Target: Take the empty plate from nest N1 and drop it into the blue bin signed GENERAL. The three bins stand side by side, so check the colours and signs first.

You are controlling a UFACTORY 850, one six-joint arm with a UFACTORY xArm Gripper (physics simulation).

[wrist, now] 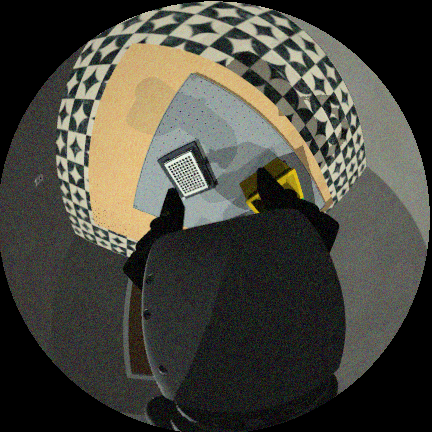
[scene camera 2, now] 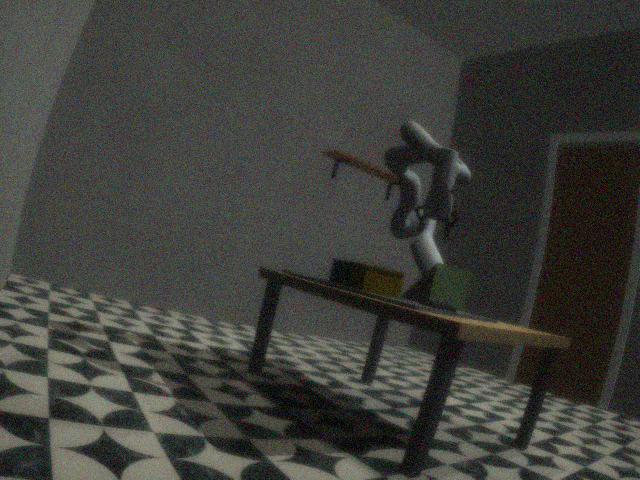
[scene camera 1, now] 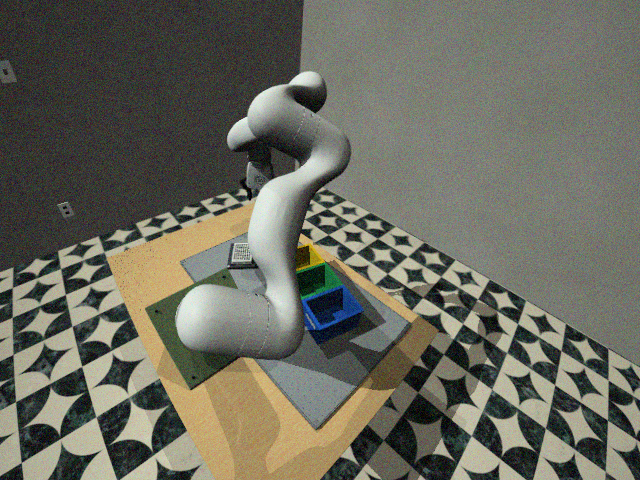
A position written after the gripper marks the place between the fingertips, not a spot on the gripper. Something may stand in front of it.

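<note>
White gridded plate point(wrist: 184, 169) visible. Also visible: the gripper point(scene camera 2: 432, 235), with further views of the gripper point(wrist: 217, 187) and the gripper point(scene camera 1: 261, 200).
</note>
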